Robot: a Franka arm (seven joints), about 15 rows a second.
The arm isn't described. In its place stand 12 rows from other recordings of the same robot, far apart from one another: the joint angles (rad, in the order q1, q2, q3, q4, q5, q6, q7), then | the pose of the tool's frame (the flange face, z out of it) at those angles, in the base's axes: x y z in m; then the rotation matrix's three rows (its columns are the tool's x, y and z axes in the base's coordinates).
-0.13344, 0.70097, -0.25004, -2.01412, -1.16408, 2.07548, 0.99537 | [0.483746, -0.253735, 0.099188], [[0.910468, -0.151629, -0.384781], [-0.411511, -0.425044, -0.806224], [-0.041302, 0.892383, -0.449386]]
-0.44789, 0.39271, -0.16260, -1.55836, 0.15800, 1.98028, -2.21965 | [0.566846, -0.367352, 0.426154], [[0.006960, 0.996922, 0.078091], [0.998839, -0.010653, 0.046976], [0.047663, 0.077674, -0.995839]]
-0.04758, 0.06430, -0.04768, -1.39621, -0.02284, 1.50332, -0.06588 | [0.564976, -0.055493, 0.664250], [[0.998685, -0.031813, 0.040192], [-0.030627, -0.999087, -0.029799], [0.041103, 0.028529, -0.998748]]
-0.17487, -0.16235, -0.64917, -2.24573, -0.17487, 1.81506, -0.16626 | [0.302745, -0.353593, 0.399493], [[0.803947, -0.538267, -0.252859], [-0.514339, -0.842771, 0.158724], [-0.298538, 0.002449, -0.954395]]
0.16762, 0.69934, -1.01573, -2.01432, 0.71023, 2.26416, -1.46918 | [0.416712, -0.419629, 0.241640], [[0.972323, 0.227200, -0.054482], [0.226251, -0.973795, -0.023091], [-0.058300, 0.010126, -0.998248]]
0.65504, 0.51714, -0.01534, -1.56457, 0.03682, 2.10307, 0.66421 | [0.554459, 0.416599, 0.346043], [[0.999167, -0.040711, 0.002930], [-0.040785, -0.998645, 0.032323], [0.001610, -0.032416, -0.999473]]
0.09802, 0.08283, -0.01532, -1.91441, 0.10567, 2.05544, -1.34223 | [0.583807, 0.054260, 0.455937], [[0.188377, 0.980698, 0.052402], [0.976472, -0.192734, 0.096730], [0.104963, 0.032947, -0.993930]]
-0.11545, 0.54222, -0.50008, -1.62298, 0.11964, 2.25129, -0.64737 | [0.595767, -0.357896, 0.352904], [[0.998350, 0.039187, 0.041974], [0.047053, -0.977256, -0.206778], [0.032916, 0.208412, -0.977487]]
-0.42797, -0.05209, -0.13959, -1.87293, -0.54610, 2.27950, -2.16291 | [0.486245, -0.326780, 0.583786], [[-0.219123, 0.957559, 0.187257], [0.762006, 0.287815, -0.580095], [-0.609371, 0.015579, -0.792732]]
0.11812, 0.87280, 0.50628, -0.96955, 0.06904, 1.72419, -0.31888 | [0.686871, 0.326291, 0.382380], [[0.723900, 0.647417, -0.238369], [0.684478, -0.630722, 0.365622], [0.086365, -0.427832, -0.899722]]
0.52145, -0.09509, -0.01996, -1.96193, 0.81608, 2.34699, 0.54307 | [0.496890, 0.284171, 0.572474], [[0.901337, -0.377720, 0.211940], [-0.407486, -0.573691, 0.710517], [-0.146789, -0.726778, -0.671004]]
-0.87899, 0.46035, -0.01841, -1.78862, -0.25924, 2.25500, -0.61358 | [0.403341, -0.515249, 0.297131], [[0.983433, -0.105606, -0.147330], [-0.127308, -0.980966, -0.146626], [-0.129041, 0.162953, -0.978159]]
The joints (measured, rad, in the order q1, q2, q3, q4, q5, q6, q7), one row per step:
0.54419, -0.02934, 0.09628, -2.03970, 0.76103, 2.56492, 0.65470
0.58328, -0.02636, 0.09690, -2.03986, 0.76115, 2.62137, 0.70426
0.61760, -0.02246, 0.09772, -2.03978, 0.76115, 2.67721, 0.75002
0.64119, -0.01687, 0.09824, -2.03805, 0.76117, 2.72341, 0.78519
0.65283, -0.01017, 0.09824, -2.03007, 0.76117, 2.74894, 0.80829
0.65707, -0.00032, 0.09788, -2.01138, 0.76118, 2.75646, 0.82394
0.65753, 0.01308, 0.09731, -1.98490, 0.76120, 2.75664, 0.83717
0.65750, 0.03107, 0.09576, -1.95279, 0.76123, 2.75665, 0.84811
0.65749, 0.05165, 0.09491, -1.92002, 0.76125, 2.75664, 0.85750
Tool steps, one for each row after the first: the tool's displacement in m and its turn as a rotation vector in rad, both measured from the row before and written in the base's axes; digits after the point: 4 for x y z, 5 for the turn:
-0.0091, 0.0156, 0.0037, 0.02339, -0.00729, -0.03046
-0.0081, 0.0133, 0.0034, 0.02436, -0.00810, -0.03105
-0.0048, 0.0089, 0.0023, 0.02084, -0.00736, -0.02816
-0.0010, 0.0051, 0.0028, 0.01599, -0.00369, -0.01936
0.0022, 0.0040, 0.0045, 0.01428, -0.00066, -0.01090
0.0044, 0.0037, 0.0056, 0.01467, 0.00029, -0.00866
0.0061, 0.0039, 0.0057, 0.01490, -0.00159, -0.00851
0.0062, 0.0045, 0.0044, 0.01323, -0.00106, -0.00677

